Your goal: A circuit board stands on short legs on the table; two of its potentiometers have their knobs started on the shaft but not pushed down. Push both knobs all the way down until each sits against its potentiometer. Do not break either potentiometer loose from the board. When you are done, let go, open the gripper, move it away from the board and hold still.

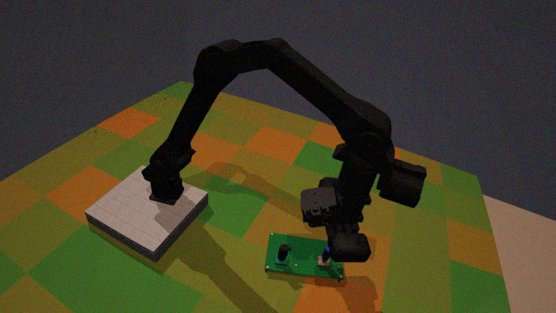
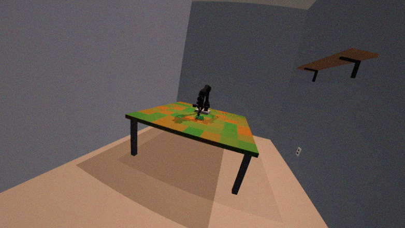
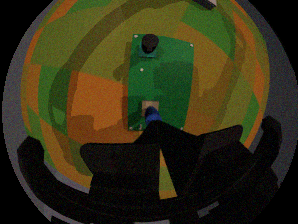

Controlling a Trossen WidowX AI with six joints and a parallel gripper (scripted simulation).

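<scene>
Right now my gripper tip is 20 mm above the blue knob. The rest, counted from my gripper tip: black knob 90 mm behind, 20 mm to the right, 30 mm below.
</scene>
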